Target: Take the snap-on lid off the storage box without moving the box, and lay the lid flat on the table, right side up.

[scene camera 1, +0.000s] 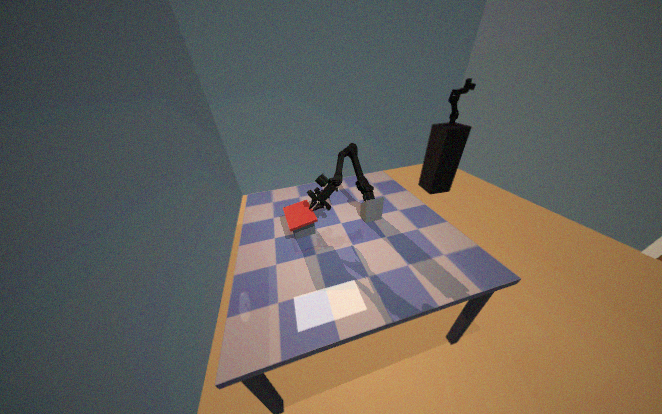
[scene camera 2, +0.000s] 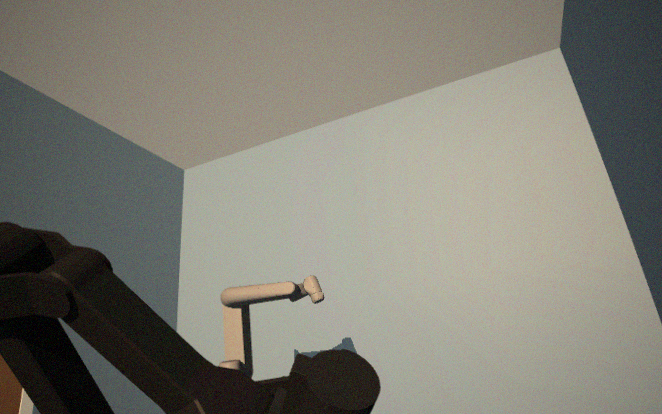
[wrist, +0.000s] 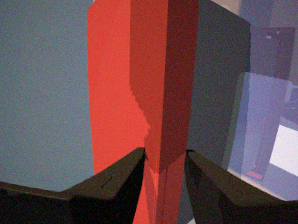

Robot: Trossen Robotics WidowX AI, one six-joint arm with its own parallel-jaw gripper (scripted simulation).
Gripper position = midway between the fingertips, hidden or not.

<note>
I see my gripper (wrist: 164, 155) and a red lid (wrist: 140, 67).
Scene camera 2 does not show the red lid: it is out of frame.
</note>
